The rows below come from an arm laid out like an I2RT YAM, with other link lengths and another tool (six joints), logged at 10 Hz.
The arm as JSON. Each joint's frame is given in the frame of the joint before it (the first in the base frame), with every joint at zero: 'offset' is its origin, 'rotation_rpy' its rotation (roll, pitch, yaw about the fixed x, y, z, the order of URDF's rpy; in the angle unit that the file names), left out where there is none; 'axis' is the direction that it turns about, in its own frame. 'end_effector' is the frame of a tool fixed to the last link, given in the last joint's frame.
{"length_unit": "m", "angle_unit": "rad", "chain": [
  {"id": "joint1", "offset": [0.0, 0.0, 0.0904], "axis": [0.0, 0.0, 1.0]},
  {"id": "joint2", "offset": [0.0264, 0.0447, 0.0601], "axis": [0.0, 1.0, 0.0]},
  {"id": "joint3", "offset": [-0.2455, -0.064, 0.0], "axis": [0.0, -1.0, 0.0]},
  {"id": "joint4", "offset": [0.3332, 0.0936, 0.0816], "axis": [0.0, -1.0, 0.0]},
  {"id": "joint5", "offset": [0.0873, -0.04, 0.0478], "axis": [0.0, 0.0, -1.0]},
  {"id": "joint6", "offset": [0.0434, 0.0, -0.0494], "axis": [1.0, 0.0, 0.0]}
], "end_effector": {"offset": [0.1, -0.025, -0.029], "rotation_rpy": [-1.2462, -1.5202, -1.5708]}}
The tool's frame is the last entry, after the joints.
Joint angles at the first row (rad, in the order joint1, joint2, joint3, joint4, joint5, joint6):
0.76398 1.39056 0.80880 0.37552 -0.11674 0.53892
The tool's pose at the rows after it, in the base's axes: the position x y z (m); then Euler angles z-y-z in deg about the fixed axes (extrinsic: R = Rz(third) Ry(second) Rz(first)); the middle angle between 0 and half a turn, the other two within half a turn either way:
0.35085, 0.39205, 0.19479, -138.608, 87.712, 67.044
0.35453, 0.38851, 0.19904, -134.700, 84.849, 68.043
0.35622, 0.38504, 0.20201, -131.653, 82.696, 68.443
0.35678, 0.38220, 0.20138, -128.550, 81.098, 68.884
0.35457, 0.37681, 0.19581, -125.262, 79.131, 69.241
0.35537, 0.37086, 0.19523, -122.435, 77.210, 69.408
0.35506, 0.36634, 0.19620, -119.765, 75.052, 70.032
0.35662, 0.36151, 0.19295, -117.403, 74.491, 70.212
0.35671, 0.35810, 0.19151, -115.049, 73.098, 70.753
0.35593, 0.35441, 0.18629, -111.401, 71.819, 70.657
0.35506, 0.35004, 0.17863, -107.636, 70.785, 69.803
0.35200, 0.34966, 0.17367, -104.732, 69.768, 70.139
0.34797, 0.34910, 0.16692, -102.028, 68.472, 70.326
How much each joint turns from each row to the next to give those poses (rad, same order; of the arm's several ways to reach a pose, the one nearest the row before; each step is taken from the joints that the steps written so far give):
-0.03416 0.00073 -0.00844 0.03838 -0.07524 0.08221
-0.03333 -0.00141 -0.00986 0.03939 -0.06787 0.07520
-0.02331 -0.00391 -0.01174 0.03218 -0.04434 0.06149
-0.02010 0.00225 -0.01206 0.02980 -0.04207 0.05902
-0.02176 -0.00137 -0.03643 0.05794 -0.04395 0.06672
-0.02543 -0.00013 -0.02152 0.04670 -0.04252 0.06101
-0.02315 0.00379 -0.01805 0.05396 -0.04764 0.06324
-0.02135 0.00915 -0.00711 0.01989 -0.03622 0.04179
-0.01880 0.01379 -0.00959 0.04464 -0.04025 0.05295
-0.01811 0.02134 -0.01416 0.05296 -0.03517 0.07275
-0.01568 0.02326 -0.01919 0.05650 -0.02046 0.07218
-0.00700 0.02679 -0.00855 0.05274 -0.02809 0.06022
-0.00485 0.03417 -0.01406 0.07353 -0.02199 0.06214

